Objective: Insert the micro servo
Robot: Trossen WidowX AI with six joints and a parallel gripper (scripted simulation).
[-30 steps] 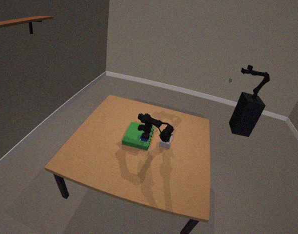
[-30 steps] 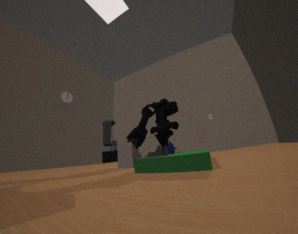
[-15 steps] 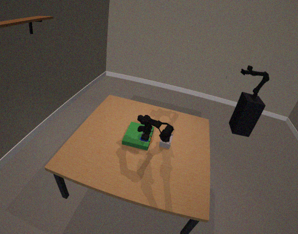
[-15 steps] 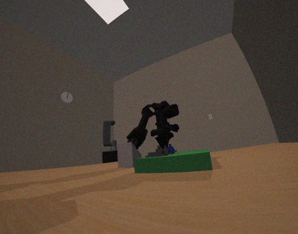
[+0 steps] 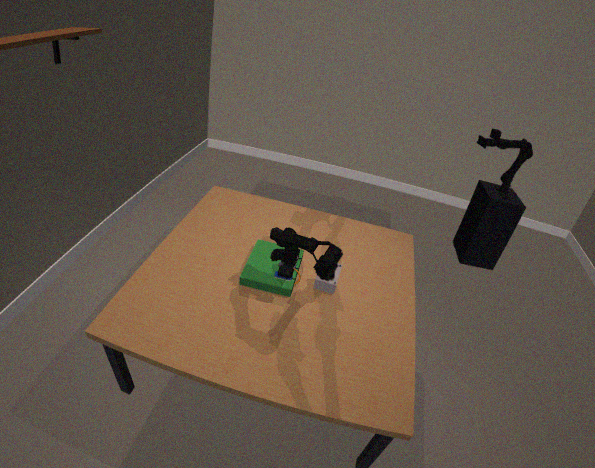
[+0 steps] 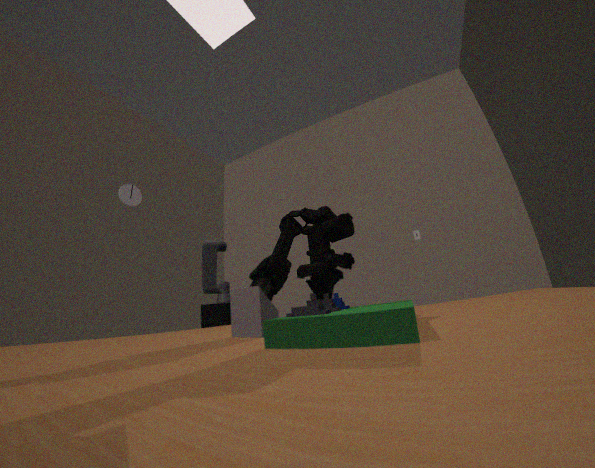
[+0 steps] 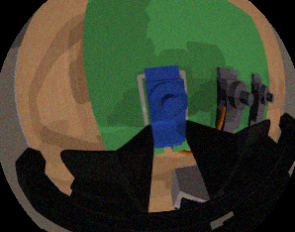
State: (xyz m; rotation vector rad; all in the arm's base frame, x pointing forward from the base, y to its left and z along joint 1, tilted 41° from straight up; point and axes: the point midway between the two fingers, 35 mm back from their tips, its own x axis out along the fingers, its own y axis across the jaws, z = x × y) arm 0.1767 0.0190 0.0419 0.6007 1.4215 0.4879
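Right now my gripper tip is 12 cm short of the green deck, 8 cm to the left of it and 3 cm above it.
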